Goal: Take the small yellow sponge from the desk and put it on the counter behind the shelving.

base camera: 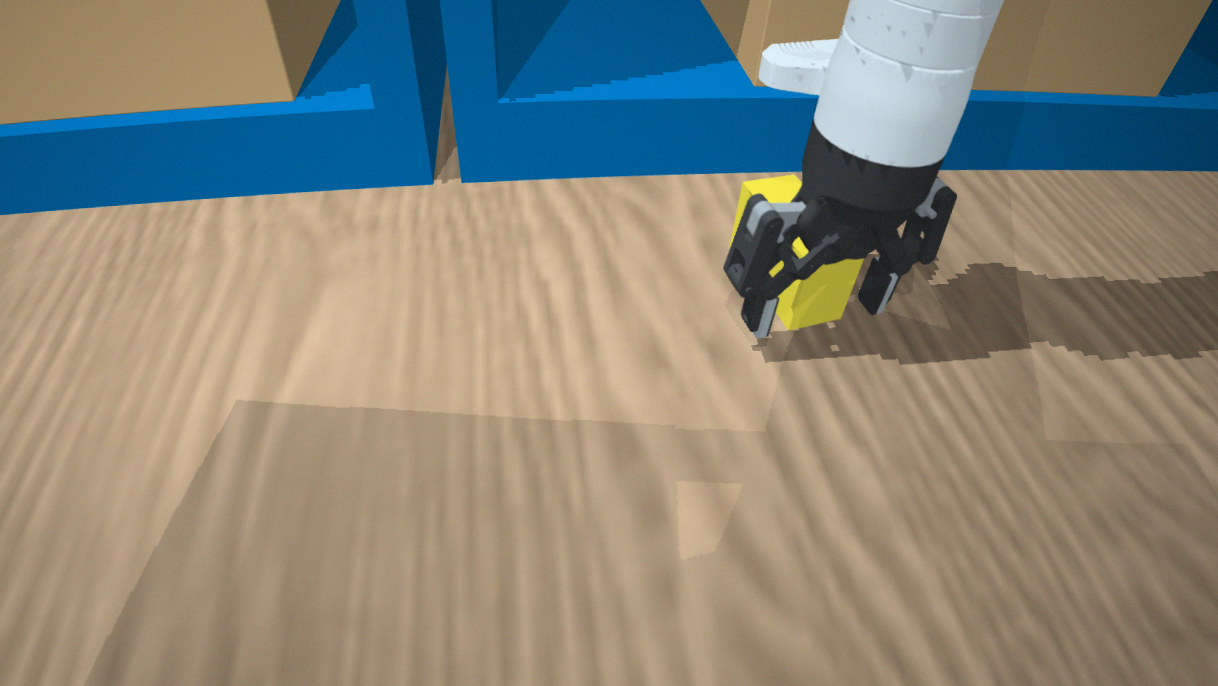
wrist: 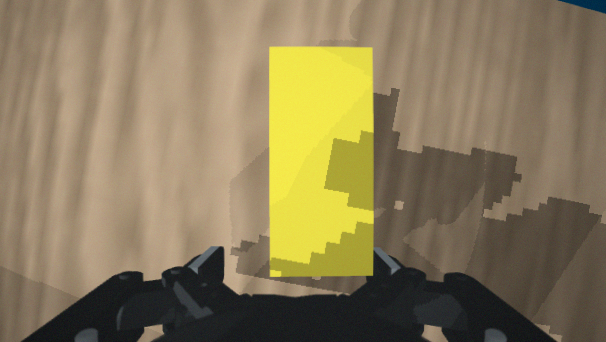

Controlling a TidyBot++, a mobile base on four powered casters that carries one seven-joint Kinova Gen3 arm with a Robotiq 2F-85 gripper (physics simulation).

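Frame: origin at the arm's base, x ahead, y left, z up, level; metres.
Seen in the pictures: gripper, fingertip midpoint: [base camera: 813,317] [wrist: 295,263].
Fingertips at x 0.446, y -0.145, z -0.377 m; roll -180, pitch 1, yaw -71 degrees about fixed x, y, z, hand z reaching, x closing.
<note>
Offsets run from my fingertips to a thing's top centre. "pt": to the spot under its first point. Level surfaces: height alone.
The small yellow sponge @(dx +0.060, dy +0.009, dz +0.043 m) [base camera: 819,294] [wrist: 310,125], a plain oblong block, lies on the wood-grained surface @(dz -0.019 m) [base camera: 511,340] [wrist: 100,125]. My gripper [base camera: 818,315] [wrist: 295,263] is open and low around the near end of the sponge, one finger on each side. In the wrist view the sponge runs straight away from the gripper and sits off-centre, close to the right finger, with a wider gap at the left finger. Whether the right finger touches it, I cannot tell. In the base camera view the gripper hides part of the sponge. The counter behind the shelving cannot be made out.
Blue shelving [base camera: 596,140] [wrist: 592,5] stands just beyond the sponge, in two sections with a narrow gap between them. Tan boxes @(pt dx +0.149, dy +0.535, dz +0.104 m) [base camera: 127,59] @(pt dx +0.283, dy -0.293, dz +0.101 m) [base camera: 1082,51] stand on its lower boards. The arm's shadow falls to the right of the gripper.
</note>
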